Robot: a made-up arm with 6 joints. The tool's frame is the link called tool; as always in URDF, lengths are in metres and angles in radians. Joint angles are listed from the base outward. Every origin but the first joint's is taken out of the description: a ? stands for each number. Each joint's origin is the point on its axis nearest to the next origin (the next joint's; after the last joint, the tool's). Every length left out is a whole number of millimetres.
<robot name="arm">
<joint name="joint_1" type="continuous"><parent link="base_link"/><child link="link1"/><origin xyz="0 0.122 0.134" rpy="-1.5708 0 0"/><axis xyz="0 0 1"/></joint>
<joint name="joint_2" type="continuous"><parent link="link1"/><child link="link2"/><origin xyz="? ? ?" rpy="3.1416 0 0"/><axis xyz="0 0 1"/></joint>
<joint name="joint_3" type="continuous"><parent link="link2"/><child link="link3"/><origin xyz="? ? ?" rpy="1.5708 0 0"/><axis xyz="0 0 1"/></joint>
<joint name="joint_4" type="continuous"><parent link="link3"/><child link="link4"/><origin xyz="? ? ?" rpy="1.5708 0 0"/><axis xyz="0 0 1"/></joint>
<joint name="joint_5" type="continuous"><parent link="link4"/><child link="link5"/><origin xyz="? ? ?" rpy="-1.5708 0 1.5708"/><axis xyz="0 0 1"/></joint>
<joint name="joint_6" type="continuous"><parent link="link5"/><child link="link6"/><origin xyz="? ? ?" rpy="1.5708 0 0"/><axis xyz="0 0 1"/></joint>
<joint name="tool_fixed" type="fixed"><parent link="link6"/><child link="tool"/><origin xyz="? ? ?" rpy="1.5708 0 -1.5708"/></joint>
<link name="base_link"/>
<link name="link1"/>
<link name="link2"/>
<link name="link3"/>
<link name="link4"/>
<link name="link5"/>
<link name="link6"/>
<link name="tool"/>
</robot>
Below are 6 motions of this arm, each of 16 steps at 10 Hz.
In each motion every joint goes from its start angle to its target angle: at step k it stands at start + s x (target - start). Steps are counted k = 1, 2, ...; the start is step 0. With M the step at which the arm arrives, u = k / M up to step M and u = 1 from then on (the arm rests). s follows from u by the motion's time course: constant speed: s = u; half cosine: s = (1 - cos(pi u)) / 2; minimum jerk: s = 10 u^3 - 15 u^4 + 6 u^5.
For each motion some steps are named. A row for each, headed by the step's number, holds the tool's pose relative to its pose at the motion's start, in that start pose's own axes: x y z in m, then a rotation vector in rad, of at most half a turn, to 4 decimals.
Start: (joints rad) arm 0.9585 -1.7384 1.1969 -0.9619 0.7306 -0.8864
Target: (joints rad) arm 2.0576 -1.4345 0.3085 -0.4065 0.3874 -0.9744
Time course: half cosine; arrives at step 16
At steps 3, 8, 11, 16:
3: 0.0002 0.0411 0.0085 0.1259 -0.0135 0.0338
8: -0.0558 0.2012 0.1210 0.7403 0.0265 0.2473
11: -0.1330 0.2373 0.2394 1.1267 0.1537 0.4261
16: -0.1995 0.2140 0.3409 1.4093 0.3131 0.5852

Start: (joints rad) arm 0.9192 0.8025 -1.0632 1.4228 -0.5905 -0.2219
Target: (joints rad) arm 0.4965 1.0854 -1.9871 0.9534 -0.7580 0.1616
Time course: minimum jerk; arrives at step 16
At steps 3, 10, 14, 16:
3: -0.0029 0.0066 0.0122 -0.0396 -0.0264 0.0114
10: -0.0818 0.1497 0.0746 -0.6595 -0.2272 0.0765
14: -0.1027 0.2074 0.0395 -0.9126 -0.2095 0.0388
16: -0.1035 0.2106 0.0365 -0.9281 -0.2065 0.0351

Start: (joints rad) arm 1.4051 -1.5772 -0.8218 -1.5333 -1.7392 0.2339
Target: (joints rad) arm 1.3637 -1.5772 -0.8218 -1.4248 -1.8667 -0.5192
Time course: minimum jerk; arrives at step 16
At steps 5, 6, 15, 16:
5: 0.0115 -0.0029 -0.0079 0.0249 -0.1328 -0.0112
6: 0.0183 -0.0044 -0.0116 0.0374 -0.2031 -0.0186
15: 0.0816 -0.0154 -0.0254 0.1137 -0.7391 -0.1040
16: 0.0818 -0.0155 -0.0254 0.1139 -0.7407 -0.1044

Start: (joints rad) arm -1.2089 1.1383 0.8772 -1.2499 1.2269 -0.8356
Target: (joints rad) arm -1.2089 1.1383 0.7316 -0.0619 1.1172 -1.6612
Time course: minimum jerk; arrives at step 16
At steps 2, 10, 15, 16:
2: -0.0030 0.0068 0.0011 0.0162 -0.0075 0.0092
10: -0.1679 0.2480 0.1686 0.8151 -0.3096 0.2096
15: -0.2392 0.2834 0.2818 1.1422 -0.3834 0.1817
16: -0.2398 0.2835 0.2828 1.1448 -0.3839 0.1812

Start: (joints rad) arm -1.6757 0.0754 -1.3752 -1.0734 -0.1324 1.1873
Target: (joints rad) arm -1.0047 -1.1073 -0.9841 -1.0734 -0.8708 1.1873
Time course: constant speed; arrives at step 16
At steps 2, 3, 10, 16:
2: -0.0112 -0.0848 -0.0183 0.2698 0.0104 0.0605
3: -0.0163 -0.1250 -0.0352 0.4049 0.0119 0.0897
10: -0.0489 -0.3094 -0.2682 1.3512 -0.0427 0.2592
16: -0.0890 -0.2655 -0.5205 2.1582 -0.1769 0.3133

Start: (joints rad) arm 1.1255 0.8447 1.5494 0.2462 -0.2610 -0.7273
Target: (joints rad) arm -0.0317 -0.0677 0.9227 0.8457 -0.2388 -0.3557
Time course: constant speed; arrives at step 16
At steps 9, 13, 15, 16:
9: -0.1240 -0.0067 -0.0558 0.1455 0.5990 0.2544
13: -0.1826 -0.0120 -0.0752 0.1602 0.8395 0.4069
15: -0.2111 -0.0147 -0.0845 0.1538 0.9519 0.4901
16: -0.2249 -0.0159 -0.0891 0.1469 1.0059 0.5331

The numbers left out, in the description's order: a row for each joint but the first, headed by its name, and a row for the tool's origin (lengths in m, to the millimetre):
joint_2: -0.131 -0.055 0
joint_3: 0.066 0.039 0
joint_4: 0.017 0.238 0
joint_5: 0.347 0.011 0
joint_6: 0.003 -0.195 0
tool: 0.056 0.1 0

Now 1 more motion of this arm.
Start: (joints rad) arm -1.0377 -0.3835 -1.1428 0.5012 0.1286 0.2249
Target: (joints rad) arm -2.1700 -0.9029 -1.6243 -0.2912 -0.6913 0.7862
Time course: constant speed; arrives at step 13
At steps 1, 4, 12, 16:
1: -0.0005 0.0026 0.0313 0.0061 -0.0374 0.0073
4: -0.0225 0.0195 0.1158 0.0069 -0.1351 0.0766
12: -0.1728 0.0877 0.2316 -0.1812 -0.1837 0.5081
16: -0.1944 0.0936 0.2361 -0.2260 -0.1607 0.5747

